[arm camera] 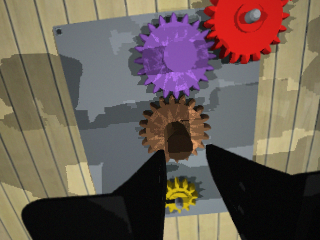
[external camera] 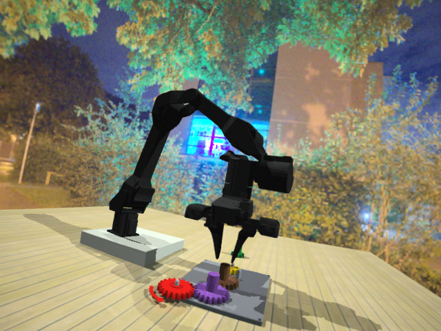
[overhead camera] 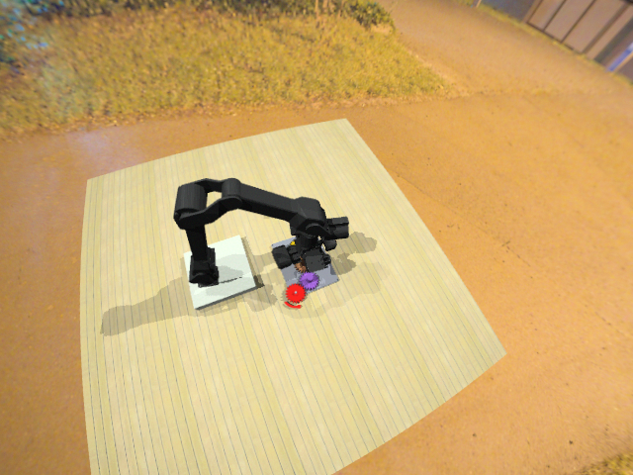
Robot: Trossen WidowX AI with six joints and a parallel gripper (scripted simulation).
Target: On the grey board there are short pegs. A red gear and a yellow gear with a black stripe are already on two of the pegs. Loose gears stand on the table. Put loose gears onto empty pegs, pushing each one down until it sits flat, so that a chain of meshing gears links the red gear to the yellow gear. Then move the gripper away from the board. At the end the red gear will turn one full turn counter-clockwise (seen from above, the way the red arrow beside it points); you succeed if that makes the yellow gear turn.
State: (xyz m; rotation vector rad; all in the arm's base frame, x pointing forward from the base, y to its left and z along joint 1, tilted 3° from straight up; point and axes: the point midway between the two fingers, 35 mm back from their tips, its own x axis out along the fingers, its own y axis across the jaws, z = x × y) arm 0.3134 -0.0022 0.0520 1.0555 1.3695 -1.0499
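The brown gear is 30 mm below my gripper tip. From my gripper tip the other things lie so: yellow gear 10 mm behind, 70 mm to the left, 40 mm below; then purple gear 10 mm ahead, 60 mm to the right, 30 mm below; then red gear 40 mm behind, 100 mm to the right, 40 mm below.
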